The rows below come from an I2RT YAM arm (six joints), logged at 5 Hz.
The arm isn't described. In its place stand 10 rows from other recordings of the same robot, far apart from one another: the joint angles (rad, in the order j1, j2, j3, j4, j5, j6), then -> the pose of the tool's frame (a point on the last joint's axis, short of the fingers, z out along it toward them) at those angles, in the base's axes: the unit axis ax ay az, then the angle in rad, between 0 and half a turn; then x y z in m.
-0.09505 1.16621 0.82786 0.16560 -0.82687 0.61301 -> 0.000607 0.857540 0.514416 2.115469 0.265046 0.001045 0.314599
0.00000 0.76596 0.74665 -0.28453 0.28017 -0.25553 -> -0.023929 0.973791 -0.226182 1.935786 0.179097 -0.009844 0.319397
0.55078 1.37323 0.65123 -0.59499 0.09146 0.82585 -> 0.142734 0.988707 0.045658 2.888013 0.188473 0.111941 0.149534
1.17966 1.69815 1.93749 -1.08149 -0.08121 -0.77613 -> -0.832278 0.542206 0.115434 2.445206 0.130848 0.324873 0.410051
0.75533 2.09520 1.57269 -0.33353 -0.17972 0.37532 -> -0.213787 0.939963 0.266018 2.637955 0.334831 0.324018 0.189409
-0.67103 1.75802 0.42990 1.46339 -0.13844 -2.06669 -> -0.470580 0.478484 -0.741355 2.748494 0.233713 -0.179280 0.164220
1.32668 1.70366 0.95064 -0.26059 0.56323 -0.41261 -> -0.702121 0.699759 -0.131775 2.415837 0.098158 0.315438 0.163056
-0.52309 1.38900 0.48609 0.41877 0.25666 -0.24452 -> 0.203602 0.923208 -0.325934 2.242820 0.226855 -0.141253 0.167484
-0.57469 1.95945 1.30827 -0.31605 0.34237 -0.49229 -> 0.090652 0.951734 -0.293231 2.801020 0.339578 -0.234152 0.168500
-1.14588 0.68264 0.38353 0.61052 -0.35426 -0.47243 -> 0.073097 0.760477 -0.645238 1.793577 0.080997 -0.149048 0.298090
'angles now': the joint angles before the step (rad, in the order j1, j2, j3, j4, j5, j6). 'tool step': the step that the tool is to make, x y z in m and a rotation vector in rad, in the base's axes. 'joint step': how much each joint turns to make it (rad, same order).
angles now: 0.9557 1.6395 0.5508 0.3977 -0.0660 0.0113
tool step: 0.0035 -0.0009 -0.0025 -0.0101 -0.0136 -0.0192
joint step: -0.0094 0.0143 0.0014 0.0122 0.0184 -0.0068
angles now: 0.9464 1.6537 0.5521 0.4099 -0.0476 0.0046
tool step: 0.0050 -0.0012 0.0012 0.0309 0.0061 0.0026
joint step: -0.0202 0.0046 0.0010 0.0250 -0.0323 0.0037
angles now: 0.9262 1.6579 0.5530 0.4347 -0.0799 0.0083
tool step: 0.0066 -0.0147 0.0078 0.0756 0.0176 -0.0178
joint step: -0.0581 -0.0511 -0.0368 0.0367 -0.0688 0.0247
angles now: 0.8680 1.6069 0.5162 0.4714 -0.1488 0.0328
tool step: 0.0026 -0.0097 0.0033 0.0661 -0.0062 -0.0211
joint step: -0.0336 -0.0249 -0.0384 0.0715 -0.0320 0.0257
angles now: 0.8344 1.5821 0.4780 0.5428 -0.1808 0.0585
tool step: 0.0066 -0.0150 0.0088 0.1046 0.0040 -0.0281
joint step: -0.0636 -0.0443 -0.0392 0.0778 -0.0683 0.0491
